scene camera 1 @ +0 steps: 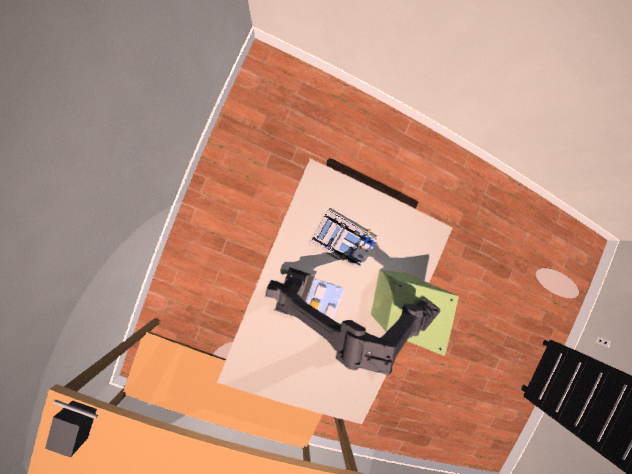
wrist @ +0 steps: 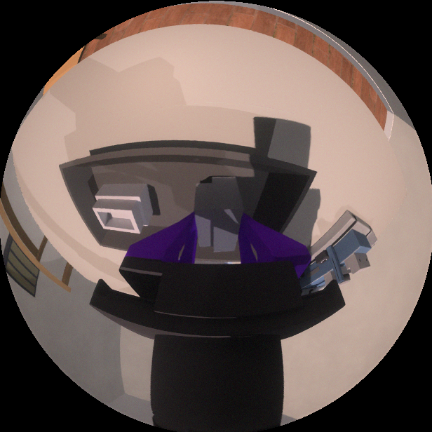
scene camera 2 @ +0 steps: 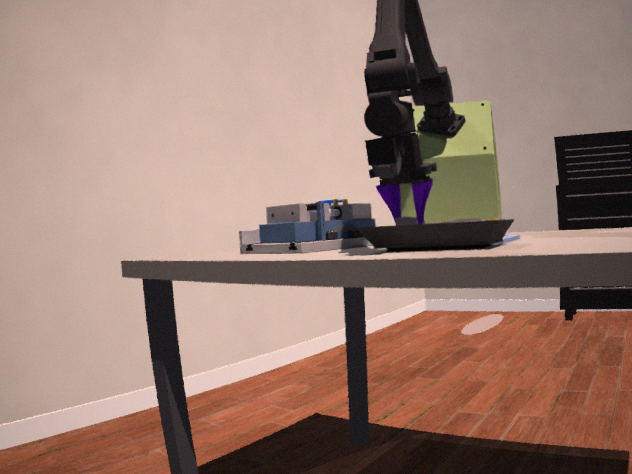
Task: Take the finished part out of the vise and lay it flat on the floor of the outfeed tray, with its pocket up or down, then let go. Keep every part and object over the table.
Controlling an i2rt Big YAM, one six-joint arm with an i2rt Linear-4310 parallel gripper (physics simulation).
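Frame: origin at the arm's base, x ahead, y left, z up, level; centimetres.
Seen in the pictures: gripper, fingertip midpoint: [scene camera 1: 296,283]; arm's base, link origin: [scene camera 1: 424,313] [scene camera 2: 441,125].
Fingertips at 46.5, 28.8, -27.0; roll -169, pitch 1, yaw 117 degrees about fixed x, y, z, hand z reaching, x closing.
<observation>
Offsets run from my fingertips to a thing's top centre, as dx, dy, dz.
My gripper [scene camera 2: 408,219] [wrist: 217,217], with purple fingers, points down over the dark outfeed tray [scene camera 2: 439,237] [wrist: 79,192] and is shut on the grey finished part @[-0.6, -0.2, +1.5] [scene camera 2: 406,221] [wrist: 225,200]. The part's lower end is below the tray's rim, hidden behind its wall in scene camera 2. Whether it touches the tray floor, and which way its pocket faces, I cannot tell. A second, light part [wrist: 120,215] with a pocket in its side sits in the tray, left of the held one in the wrist view. The blue and grey vise @[-5.2, -32.8, +5.8] [scene camera 1: 339,238] [scene camera 2: 316,224] [wrist: 345,255] stands beside the tray.
A green box [scene camera 1: 440,331] [scene camera 2: 467,193] stands near the arm's base. A pale blue plate @[-18.2, -1.4, -3.3] [scene camera 1: 331,291] [scene camera 2: 510,238] with blocks, one orange @[-15.6, +4.3, +0.3] [scene camera 1: 315,304], lies near the tray. A grey squarish patch [wrist: 292,142], perhaps a shadow, shows by the tray's far right rim.
</observation>
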